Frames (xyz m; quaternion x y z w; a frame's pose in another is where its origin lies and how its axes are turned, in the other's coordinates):
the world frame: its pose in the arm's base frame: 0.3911 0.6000 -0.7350 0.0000 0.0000 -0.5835 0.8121
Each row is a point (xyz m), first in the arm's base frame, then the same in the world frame.
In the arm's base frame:
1: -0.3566 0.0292 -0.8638
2: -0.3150 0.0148 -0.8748
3: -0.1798 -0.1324 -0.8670
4: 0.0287 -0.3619 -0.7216
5: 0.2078 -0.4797 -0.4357
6: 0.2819 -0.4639 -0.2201
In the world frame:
1: 0.3024 -0.8907 -0.1288
2: 0.3293 -0.8559 -0.1398
3: 0.5120 -0.7747 -0.1320
4: 0.7960 -0.6503 0.0134
5: 0.9648 -0.5182 0.2993
6: 0.9735 -0.4429 0.5149

